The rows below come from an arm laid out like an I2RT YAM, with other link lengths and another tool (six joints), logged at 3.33 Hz.
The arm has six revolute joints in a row. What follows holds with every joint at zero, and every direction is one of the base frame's. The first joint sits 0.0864 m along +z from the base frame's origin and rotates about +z. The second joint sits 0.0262 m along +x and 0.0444 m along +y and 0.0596 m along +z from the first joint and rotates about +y. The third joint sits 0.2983 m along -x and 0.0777 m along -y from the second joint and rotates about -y. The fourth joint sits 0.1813 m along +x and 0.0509 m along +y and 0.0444 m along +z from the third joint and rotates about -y. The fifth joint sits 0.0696 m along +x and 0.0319 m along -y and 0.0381 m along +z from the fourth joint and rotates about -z. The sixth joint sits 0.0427 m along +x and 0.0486 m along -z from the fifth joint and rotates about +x. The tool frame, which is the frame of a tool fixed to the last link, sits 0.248 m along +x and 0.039 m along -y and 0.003 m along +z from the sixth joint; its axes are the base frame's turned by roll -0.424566, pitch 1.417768 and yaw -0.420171 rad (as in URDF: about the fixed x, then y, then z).
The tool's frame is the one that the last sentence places.
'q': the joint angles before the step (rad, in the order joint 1, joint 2, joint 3, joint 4, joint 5, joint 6). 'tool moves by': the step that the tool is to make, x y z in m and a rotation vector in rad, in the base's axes. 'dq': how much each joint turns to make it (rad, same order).
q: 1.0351 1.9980 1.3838 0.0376 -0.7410 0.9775
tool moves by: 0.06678 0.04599 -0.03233 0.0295 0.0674 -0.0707
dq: -0.0721 0.2567 0.2228 0.0804 -0.0393 0.0843
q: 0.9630 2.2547 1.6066 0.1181 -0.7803 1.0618
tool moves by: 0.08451 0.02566 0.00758 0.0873 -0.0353 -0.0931
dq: -0.0824 0.1568 0.2255 0.0488 -0.0016 0.0378
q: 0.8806 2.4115 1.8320 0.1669 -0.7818 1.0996
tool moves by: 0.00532 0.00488 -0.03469 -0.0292 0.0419 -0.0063
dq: -0.0030 0.0839 0.0456 0.0029 -0.0027 0.0194
